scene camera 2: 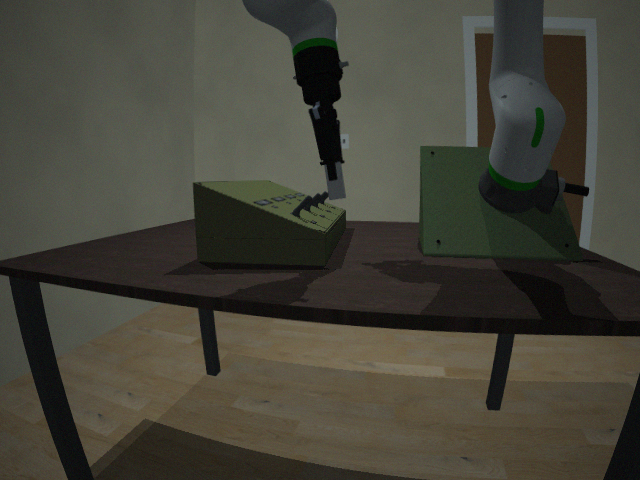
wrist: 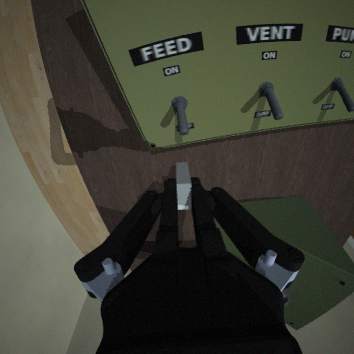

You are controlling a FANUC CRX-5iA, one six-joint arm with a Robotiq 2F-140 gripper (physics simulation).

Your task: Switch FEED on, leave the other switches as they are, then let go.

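Places are measured from the arm's base along level axes (x back, y up, z left), in centimetres.
Where they show: gripper, fingertip midpoint: (scene camera 2: 337,198) (wrist: 181,171); arm's base, link origin: (scene camera 2: 508,189).
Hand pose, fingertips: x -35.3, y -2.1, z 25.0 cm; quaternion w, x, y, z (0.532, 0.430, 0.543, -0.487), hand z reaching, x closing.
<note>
Each offset is from my fingertips to the top centre of the thing. "*": to the spot under its first point. Level surfaces: height alone.
The FEED switch @[* dx -7.5, dy -0.7, dz +0.3 cm] (wrist: 181,116) is a grey toggle lever in the wrist view. It points down toward its lower label, away from the ON label. The VENT switch @[* dx -10.3, dy -0.8, dz -11.0 cm] (wrist: 272,101) and the PUMP switch @[* dx -13.1, dy -1.1, dz -22.5 cm] (wrist: 343,94) also point down. They stand on a sloped green panel box (scene camera 2: 261,235) (wrist: 215,85). My gripper (scene camera 2: 337,189) (wrist: 181,171) is shut and empty, fingertips together. In the wrist view the tips lie below the FEED lever, off the panel's lower edge. In the scene view they are beside the levers, close above the panel's low end. Whether they touch a lever cannot be told.
The box stands on a dark brown table @[dy -12.0 cm] (scene camera 2: 382,289). A larger green wedge-shaped housing (scene camera 2: 454,201) (wrist: 300,250) stands to the right in the scene view, with the arm's grey and black base part in front of it. A brown door is behind.
</note>
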